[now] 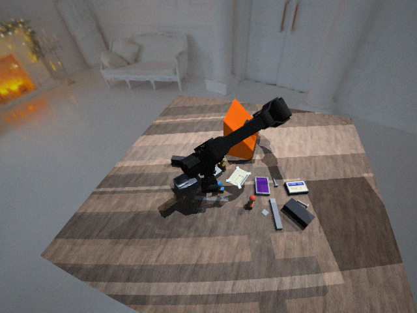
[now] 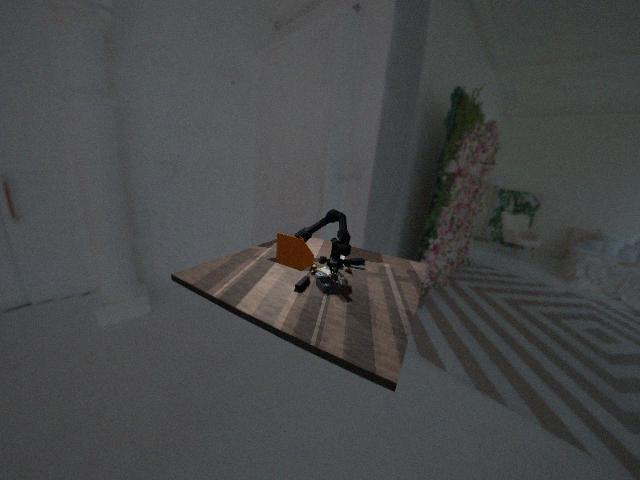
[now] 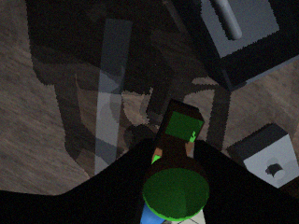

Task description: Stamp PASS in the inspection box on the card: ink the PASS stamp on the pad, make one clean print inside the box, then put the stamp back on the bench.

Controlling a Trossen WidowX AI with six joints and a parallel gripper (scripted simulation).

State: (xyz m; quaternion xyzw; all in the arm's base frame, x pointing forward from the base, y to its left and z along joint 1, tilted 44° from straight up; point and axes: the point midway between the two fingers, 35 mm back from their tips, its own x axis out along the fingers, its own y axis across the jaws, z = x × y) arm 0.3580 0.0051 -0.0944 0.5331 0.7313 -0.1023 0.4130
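The blue-knobbed stamp lies 4 cm to the left of my gripper tip, 3 cm below it and 1 cm behind it. Also, from my gripper tip: silver blade-like piece (5 cm below, 4 cm ahead, 3 cm to the left); green-knobbed stamp (right at my gripper tip); dark tray (10 cm to the right, 3 cm below, 2 cm ahead).
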